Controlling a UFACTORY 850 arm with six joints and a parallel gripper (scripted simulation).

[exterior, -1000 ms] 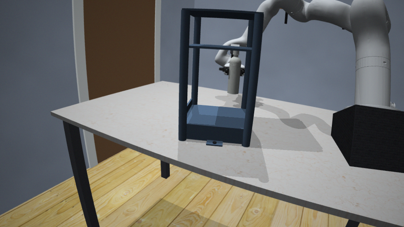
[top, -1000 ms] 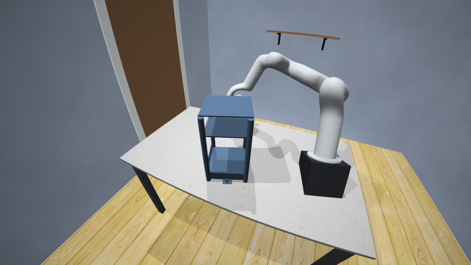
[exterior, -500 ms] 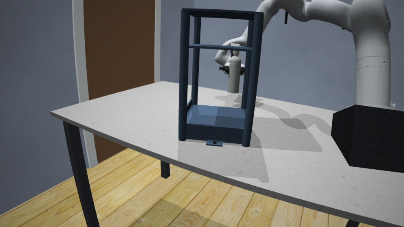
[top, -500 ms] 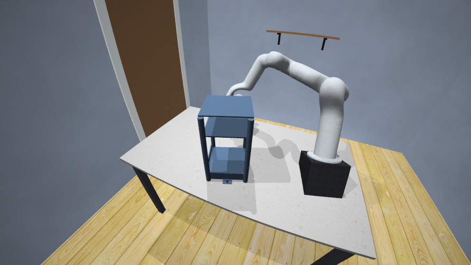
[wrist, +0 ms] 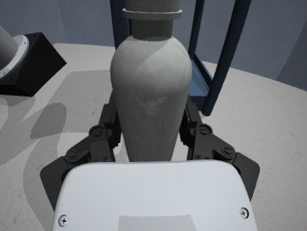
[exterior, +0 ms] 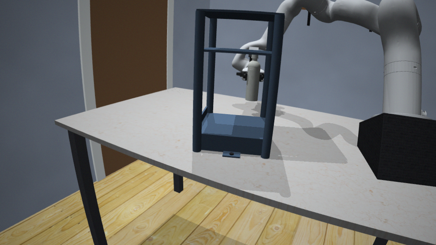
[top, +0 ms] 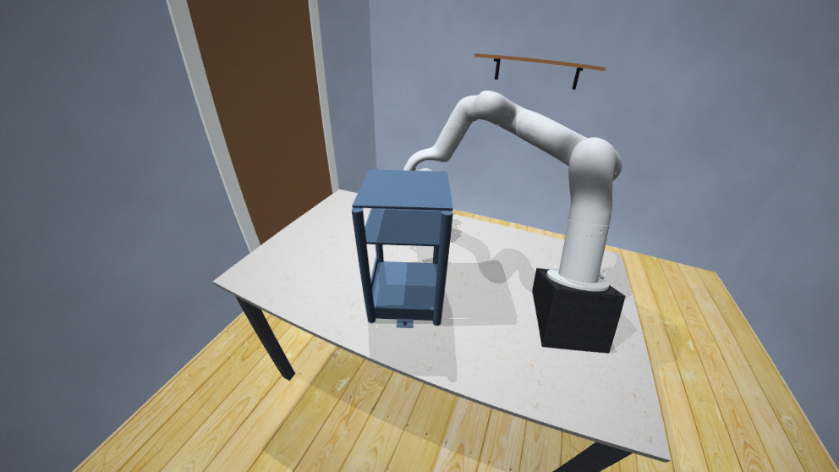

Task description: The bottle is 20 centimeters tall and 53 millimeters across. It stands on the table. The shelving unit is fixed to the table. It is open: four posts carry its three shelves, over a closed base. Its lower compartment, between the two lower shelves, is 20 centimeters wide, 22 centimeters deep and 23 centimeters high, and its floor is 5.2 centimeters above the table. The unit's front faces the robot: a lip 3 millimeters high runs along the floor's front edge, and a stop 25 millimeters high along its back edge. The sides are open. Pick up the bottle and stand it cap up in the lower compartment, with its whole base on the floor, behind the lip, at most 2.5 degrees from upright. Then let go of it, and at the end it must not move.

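Now: hand 280 mm to the right of the shelving unit, 40 mm past it and 30 mm below it.
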